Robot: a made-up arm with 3 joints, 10 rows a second.
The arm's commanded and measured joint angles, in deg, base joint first. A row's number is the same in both.
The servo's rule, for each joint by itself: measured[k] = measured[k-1] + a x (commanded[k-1-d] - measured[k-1]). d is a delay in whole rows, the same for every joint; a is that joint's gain. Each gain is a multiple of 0.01, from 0.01 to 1. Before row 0 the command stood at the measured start. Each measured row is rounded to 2 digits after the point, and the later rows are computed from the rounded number. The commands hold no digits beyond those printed.
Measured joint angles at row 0: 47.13, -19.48, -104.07
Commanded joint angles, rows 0 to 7: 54.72, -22.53, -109.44; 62.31, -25.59, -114.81; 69.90, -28.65, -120.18; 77.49, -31.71, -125.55; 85.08, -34.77, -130.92; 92.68, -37.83, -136.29; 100.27, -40.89, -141.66; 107.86, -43.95, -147.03
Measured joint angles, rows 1 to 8: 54.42, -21.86, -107.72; 61.99, -24.77, -112.54; 69.58, -27.80, -117.74; 77.17, -30.85, -123.05; 84.76, -33.91, -128.40; 92.36, -36.97, -133.77; 99.95, -40.03, -139.14; 107.54, -43.09, -144.51
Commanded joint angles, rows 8 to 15: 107.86, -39.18, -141.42; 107.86, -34.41, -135.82; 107.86, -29.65, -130.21; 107.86, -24.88, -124.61; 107.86, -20.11, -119.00; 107.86, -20.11, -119.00; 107.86, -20.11, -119.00; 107.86, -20.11, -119.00
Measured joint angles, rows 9 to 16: 107.85, -40.04, -142.41; 107.86, -35.65, -137.93; 107.86, -30.97, -132.68; 107.86, -26.22, -127.19; 107.86, -21.45, -121.62; 107.86, -20.40, -119.84; 107.86, -20.17, -119.27; 107.86, -20.12, -119.09
